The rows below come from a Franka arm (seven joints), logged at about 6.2 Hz.
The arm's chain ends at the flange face. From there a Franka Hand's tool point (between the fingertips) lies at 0.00 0.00 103.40 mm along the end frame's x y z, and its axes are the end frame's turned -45 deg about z.
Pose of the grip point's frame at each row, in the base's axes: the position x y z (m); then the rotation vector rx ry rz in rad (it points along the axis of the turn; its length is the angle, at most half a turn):
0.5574, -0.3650, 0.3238, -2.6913, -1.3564, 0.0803
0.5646, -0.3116, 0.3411, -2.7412, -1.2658, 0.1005
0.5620, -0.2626, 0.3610, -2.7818, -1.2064, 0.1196
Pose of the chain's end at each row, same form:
0.5682, -0.3742, 0.4262, -3.0329, -0.2253, 0.1487
0.5760, -0.3200, 0.4435, -3.0488, -0.1217, 0.1644
0.5738, -0.2695, 0.4635, -3.0674, -0.0506, 0.1748

